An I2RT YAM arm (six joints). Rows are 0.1 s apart.
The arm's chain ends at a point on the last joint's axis. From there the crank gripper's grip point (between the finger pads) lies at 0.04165 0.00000 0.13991 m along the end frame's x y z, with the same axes.
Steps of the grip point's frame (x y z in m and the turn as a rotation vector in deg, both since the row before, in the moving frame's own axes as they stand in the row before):
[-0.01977 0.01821 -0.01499 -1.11 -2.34 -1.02]
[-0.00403 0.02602 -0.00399 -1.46 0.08 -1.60]
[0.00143 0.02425 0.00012 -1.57 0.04 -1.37]
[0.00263 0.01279 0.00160 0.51 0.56 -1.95]
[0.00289 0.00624 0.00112 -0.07 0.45 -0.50]
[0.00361 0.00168 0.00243 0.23 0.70 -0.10]
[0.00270 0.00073 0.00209 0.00 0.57 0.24]
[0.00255 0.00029 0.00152 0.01 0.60 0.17]
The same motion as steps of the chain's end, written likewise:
[-0.01404 0.01617 -0.01655 -1.11 -2.34 -1.02]
[-0.00426 0.02362 -0.00390 -1.46 0.08 -1.60]
[0.00130 0.02141 0.00019 -1.57 0.04 -1.37]
[0.00131 0.01547 0.00203 0.51 0.56 -1.95]
[0.00179 0.00644 0.00145 -0.07 0.45 -0.50]
[0.00190 0.00231 0.00295 0.23 0.70 -0.10]
[0.00131 0.00055 0.00251 0.00 0.57 0.24]
[0.00109 0.00019 0.00196 0.01 0.60 0.17]

